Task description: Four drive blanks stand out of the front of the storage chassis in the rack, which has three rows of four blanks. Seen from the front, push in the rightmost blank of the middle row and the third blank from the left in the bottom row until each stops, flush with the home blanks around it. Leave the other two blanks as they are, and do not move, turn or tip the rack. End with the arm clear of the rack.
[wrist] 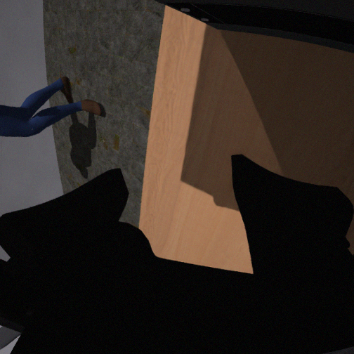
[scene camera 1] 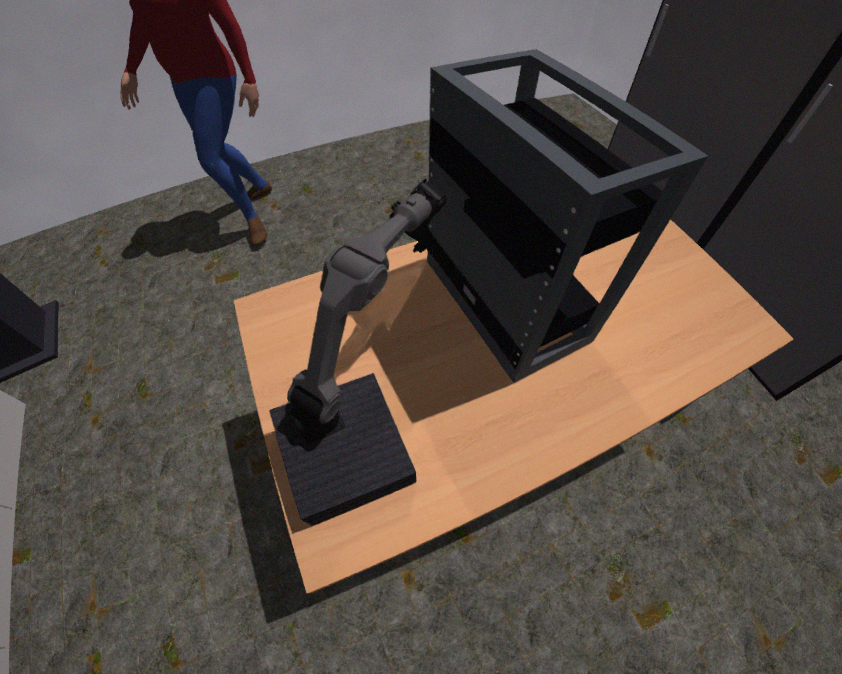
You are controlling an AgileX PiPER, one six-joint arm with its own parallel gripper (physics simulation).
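Observation:
The grey rack (scene camera 1: 646, 174) (wrist: 300, 27) stands upright on the wooden table; in the wrist view its dark lower front crosses the top right. In scene camera 1 its front is seen steeply from the side and in deep shade. Dark panels fill it, and a black block (scene camera 1: 502, 228) shows at mid-height. Single blanks, their rows and how far they stand out cannot be told apart. My gripper (scene camera 1: 410, 228) (wrist: 175, 175) is near the rack's left front edge, pointing away from the front panels. Its black fingers are wide apart with nothing between them. Whether it touches the rack cannot be told.
The arm's base stands on a dark ribbed board (scene camera 1: 358, 456) at the near left of the wooden table (scene camera 1: 505, 428) (wrist: 175, 100). A person (scene camera 1: 203, 91) (wrist: 45, 107) stands on the floor beyond the table. Tall dark cabinets (scene camera 1: 744, 126) stand behind the rack.

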